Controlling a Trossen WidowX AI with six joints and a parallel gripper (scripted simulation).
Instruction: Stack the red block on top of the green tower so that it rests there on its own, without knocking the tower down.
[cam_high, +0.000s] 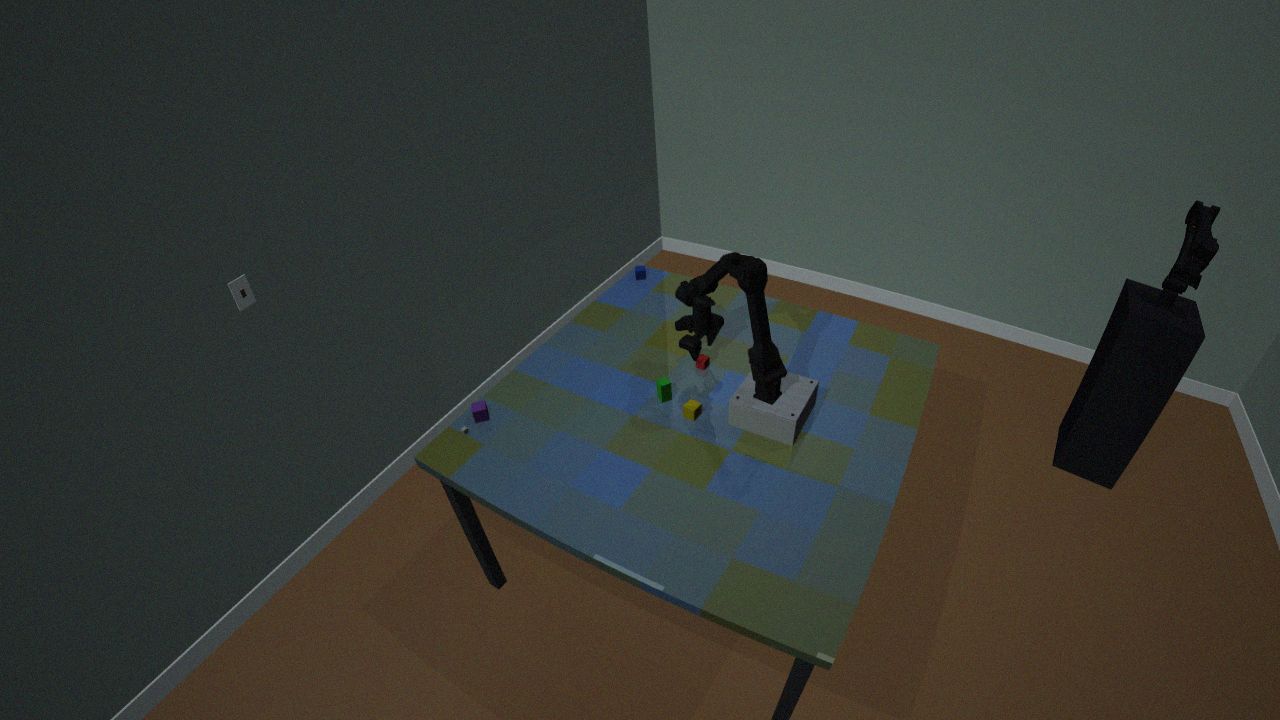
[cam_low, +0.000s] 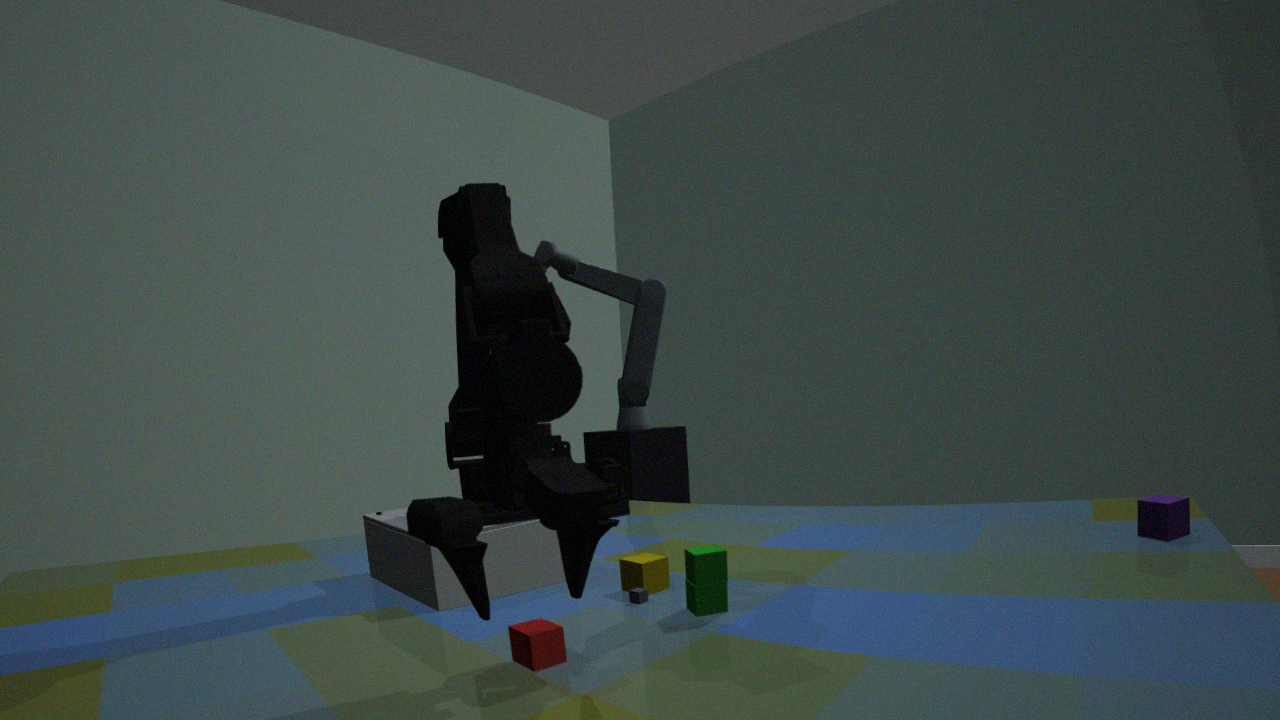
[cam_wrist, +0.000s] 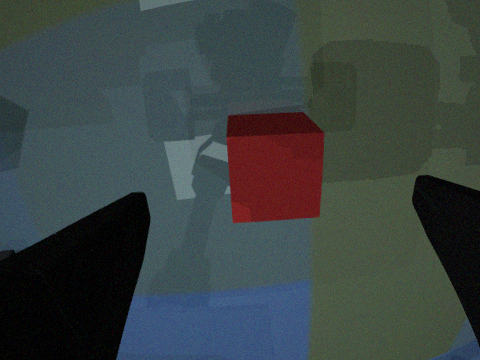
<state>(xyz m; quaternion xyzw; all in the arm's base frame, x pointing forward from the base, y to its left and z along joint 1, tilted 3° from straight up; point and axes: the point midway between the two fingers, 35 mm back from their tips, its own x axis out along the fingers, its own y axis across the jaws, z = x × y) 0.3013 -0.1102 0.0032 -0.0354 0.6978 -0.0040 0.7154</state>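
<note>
My gripper tip is 30 mm above the red block. The rest, counted from my gripper tip: yellow block: 210 mm to the left, 110 mm behind, 30 mm below; then blue block: 540 mm ahead, 350 mm to the right, 30 mm below; then tiny grey cube: 180 mm to the left, 80 mm behind, 40 mm below.
</note>
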